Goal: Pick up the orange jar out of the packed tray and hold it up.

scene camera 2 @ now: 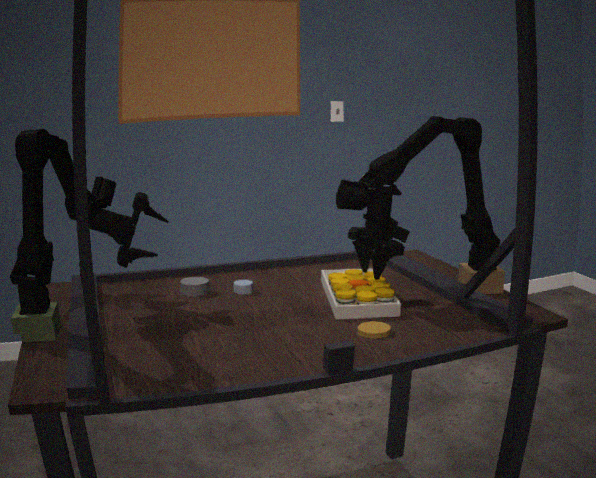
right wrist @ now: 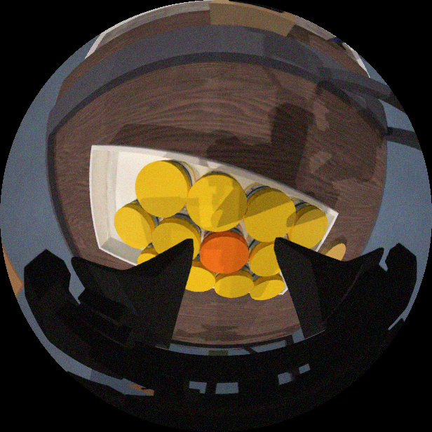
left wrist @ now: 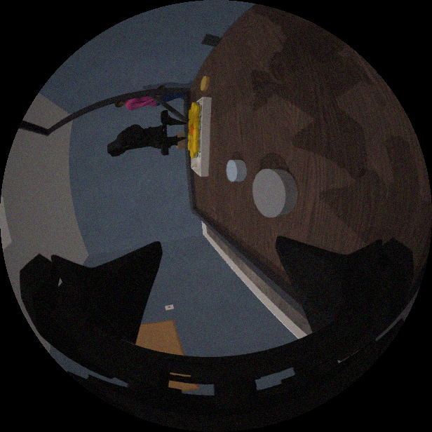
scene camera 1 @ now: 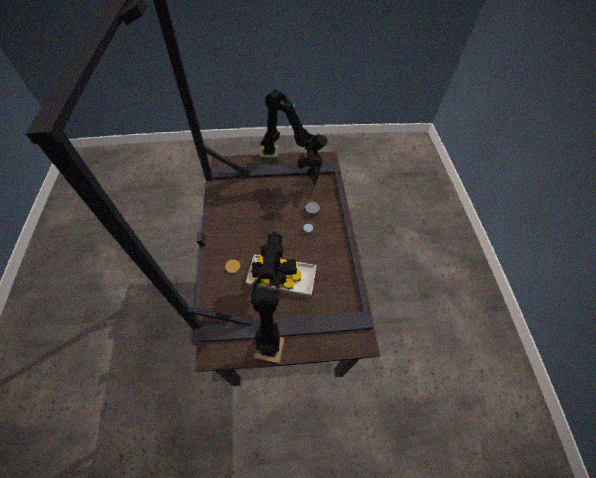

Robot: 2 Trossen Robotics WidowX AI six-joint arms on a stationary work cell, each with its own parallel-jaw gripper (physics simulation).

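Places are measured from the left arm's base along level axes (x right, y ahead, z up), in centimetres.
Pixels of known places: left gripper, fingertip midpoint: (scene camera 2: 162,238) (scene camera 1: 315,182); right gripper, fingertip midpoint: (scene camera 2: 370,275); left arm's base, link origin: (scene camera 2: 34,309) (scene camera 1: 269,150); right arm's base, link origin: (scene camera 1: 269,347).
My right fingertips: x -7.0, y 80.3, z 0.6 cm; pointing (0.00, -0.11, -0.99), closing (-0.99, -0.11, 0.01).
Observation:
For each thing: its top centre in the pictures, then the offset to it from my right fingertips.
- orange jar, top centre: (scene camera 2: 359,282) dx -0.4, dy -2.7, dz -1.6 cm
- white tray, top centre: (scene camera 2: 357,285) (scene camera 1: 281,273) dx -3.0, dy -2.1, dz -3.1 cm
- tan disc, top centre: (scene camera 2: 374,327) (scene camera 1: 232,266) dx +20.4, dy -6.6, dz -5.2 cm
- grey disc, top centre: (scene camera 2: 194,280) (scene camera 1: 312,207) dx -17.8, dy -41.0, dz -3.4 cm
- small pale blue cylinder, top centre: (scene camera 2: 243,282) (scene camera 1: 308,227) dx -15.5, dy -28.6, dz -4.0 cm
The orange jar (scene camera 2: 358,283) (right wrist: 224,252) stands among several yellow-lidded jars in the white tray (scene camera 2: 367,311) (right wrist: 96,195) (left wrist: 205,135). In scene camera 1 my right arm hides the orange jar. My right gripper (scene camera 2: 371,276) (right wrist: 235,244) is open and points down above the packed jars; in the right wrist view its fingertips appear on either side of the orange lid, with nothing held between them. My left gripper (scene camera 2: 163,238) (left wrist: 219,245) is open and empty, held above the table at the left of scene camera 2, away from the tray.
Yellow-lidded jars (right wrist: 217,201) (scene camera 2: 366,296) crowd around the orange one. A tan disc (scene camera 1: 232,266) (scene camera 2: 374,329) lies beside the tray. A grey disc (scene camera 1: 312,207) (scene camera 2: 194,286) and a small pale blue cylinder (scene camera 1: 308,228) (scene camera 2: 243,286) stand farther off. A dark frame post (scene camera 2: 525,150) rises from the table's edge.

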